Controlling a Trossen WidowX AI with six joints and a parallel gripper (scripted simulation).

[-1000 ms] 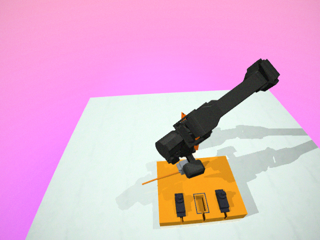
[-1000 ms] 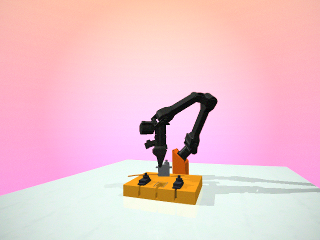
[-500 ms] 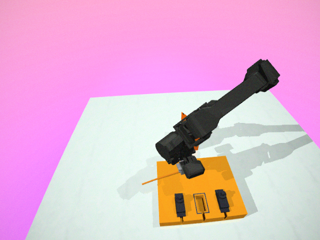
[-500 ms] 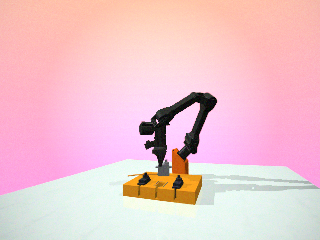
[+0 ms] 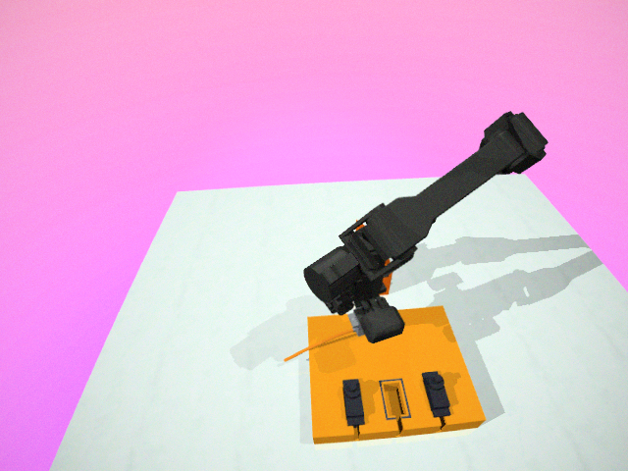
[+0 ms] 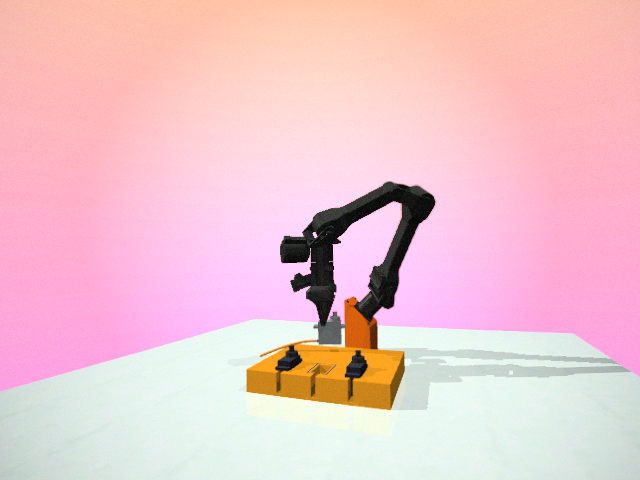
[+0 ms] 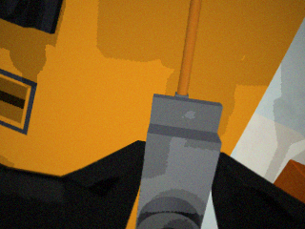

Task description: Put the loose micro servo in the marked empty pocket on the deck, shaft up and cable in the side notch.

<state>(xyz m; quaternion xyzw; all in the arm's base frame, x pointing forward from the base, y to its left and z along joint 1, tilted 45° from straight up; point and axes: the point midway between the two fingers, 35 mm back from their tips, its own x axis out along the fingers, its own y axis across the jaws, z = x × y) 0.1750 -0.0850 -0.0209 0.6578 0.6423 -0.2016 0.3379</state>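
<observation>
Right now the orange deck is 9 cm below my gripper tip, 4 cm to the left of it and 3 cm ahead of it.
</observation>
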